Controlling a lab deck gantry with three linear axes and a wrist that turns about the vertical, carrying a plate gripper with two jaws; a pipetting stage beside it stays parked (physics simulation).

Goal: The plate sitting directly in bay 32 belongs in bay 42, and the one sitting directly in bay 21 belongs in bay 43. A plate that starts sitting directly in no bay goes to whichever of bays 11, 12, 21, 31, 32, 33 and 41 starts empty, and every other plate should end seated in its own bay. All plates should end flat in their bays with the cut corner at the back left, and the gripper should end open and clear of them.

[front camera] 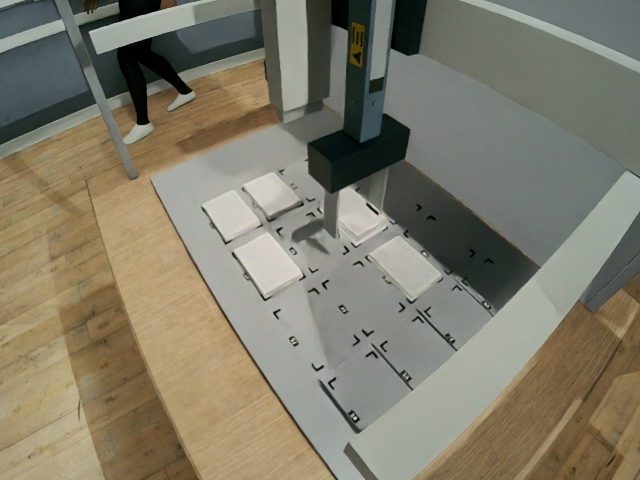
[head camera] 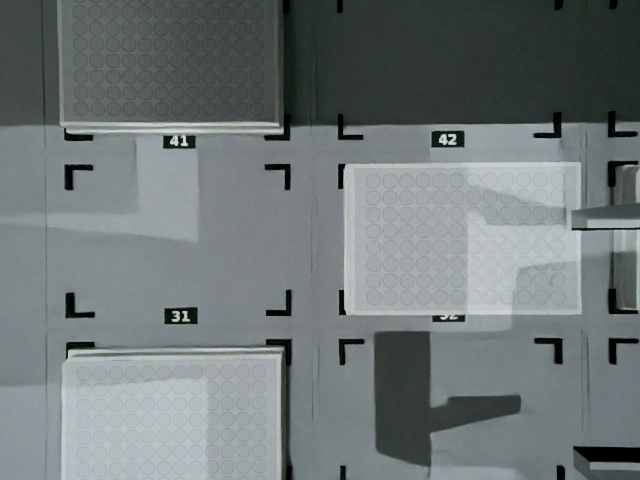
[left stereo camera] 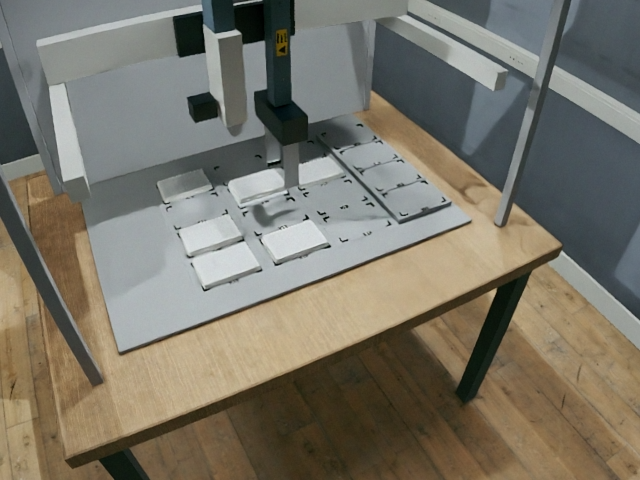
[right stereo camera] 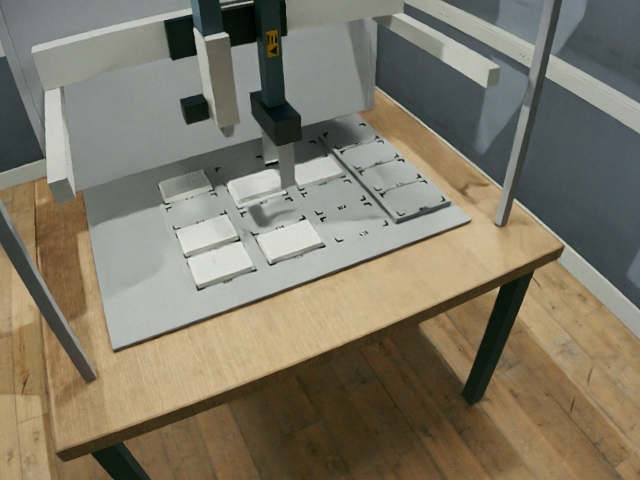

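Seen in the pictures: gripper, between the fingertips: (front camera: 353, 220) (head camera: 613, 338) (left stereo camera: 282, 174) (right stereo camera: 279, 175); robot's base, origin of its link: (front camera: 202, 208) (left stereo camera: 204, 290) (right stereo camera: 198, 289).
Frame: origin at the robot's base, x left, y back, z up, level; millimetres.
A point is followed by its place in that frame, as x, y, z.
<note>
My gripper (front camera: 354, 221) @(213, -278, 65) (head camera: 573, 335) @(213, -278, 65) (left stereo camera: 282, 174) @(213, -278, 65) (right stereo camera: 279, 175) @(213, -278, 65) is open, jaws front and back, above the right part of the bay 32 stack. That stack (front camera: 348, 217) @(235, -240, 27) (head camera: 408, 240) @(256, -197, 27) (left stereo camera: 253, 184) @(257, -217, 27) (right stereo camera: 250, 184) @(260, -214, 27) shows two flat plates, one on the other. Single plates lie in bay 41 (head camera: 170, 62) @(359, -65, 14) (left stereo camera: 184, 184) @(357, -64, 14), bay 21 (front camera: 272, 193) @(151, -70, 14) (head camera: 170, 428) @(150, -63, 14) (left stereo camera: 210, 235) @(140, -63, 14), bay 11 (front camera: 231, 214) @(43, -73, 14) (left stereo camera: 224, 264) @(39, -60, 14), bay 12 (front camera: 267, 263) @(42, -234, 14) (left stereo camera: 294, 241) @(35, -224, 14) and bay 33 (front camera: 405, 266) @(253, -396, 14) (left stereo camera: 321, 170) @(249, -405, 14). No plate shows in bays 31 and 42. Bay 41's plate is hidden in the front view.
The parked pipetting stage (front camera: 297, 56) (left stereo camera: 225, 77) (right stereo camera: 217, 80) hangs left of the gripper. A raised grey strip (left stereo camera: 379, 170) @(181, -542, 15) with marked bays runs along the deck's right side. A rear panel (left stereo camera: 155, 118) @(520, -47, 134) stands behind the deck. The gripper's shadow falls in bay 22.
</note>
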